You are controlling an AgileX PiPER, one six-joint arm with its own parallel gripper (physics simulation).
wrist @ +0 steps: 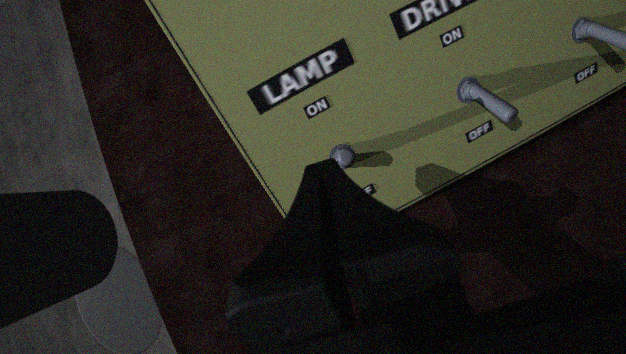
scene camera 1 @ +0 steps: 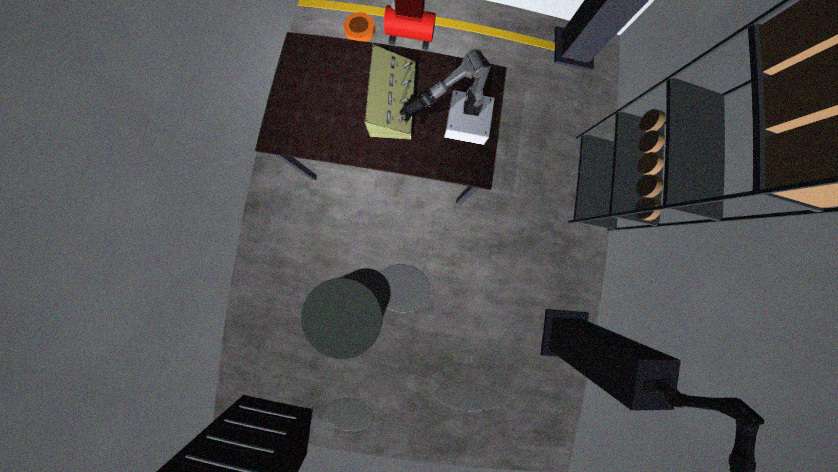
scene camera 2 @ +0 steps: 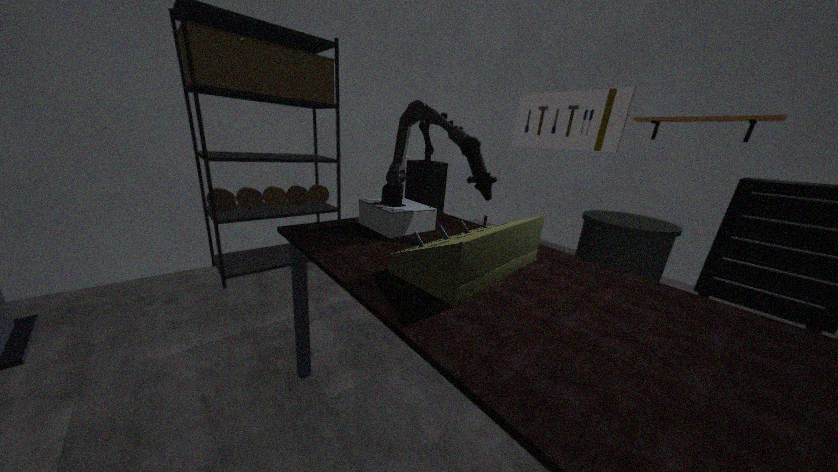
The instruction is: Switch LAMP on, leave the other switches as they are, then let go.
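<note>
The yellow-green switch panel (scene camera 1: 378,87) (scene camera 2: 498,249) (wrist: 210,55) lies sloped on the table. The LAMP lever (scene camera 2: 485,221) (wrist: 343,156) is seen nearly end-on in the wrist view, below its ON label. In scene camera 2 it stands more upright than the other levers, tilted to the ON side. The DRIVE lever (wrist: 492,103) leans toward OFF. My gripper (scene camera 1: 404,113) (scene camera 2: 488,198) (wrist: 325,179) is shut and empty. Its tips are above the panel, apart from the LAMP lever in scene camera 2. In the wrist view they overlap the lever's edge and part of the OFF label.
The dark table (scene camera 1: 316,105) (scene camera 2: 615,351) carries the panel and the white base block (scene camera 1: 469,120) (scene camera 2: 381,219). Another lever (wrist: 600,34) stands farther along the panel. A red tank (scene camera 1: 409,24) and an orange pot (scene camera 1: 358,34) are behind the table.
</note>
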